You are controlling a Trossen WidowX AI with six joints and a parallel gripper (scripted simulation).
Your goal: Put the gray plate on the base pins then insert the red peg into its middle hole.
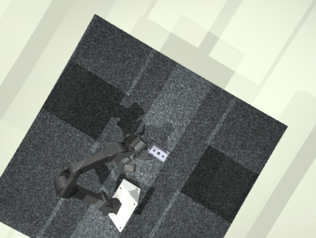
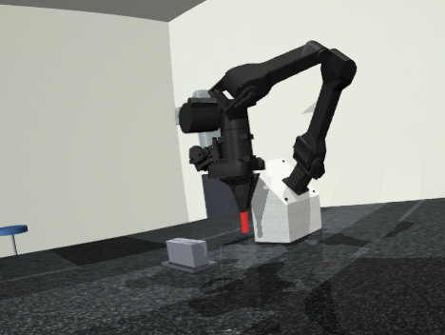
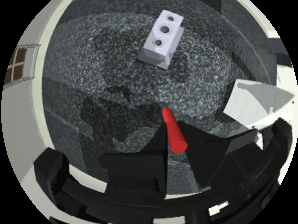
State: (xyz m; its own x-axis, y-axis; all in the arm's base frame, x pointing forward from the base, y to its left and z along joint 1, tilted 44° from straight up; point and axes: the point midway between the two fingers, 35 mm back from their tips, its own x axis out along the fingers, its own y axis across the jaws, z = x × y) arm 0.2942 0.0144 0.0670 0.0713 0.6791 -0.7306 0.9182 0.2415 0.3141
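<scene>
The gray plate lies 140 mm to the right of my gripper tip, 70 mm below it and 40 mm ahead of it. From my gripper tip the other things lie so: base: 140 mm to the right, 110 mm below, 40 mm ahead; red peg: right at my gripper tip.
</scene>
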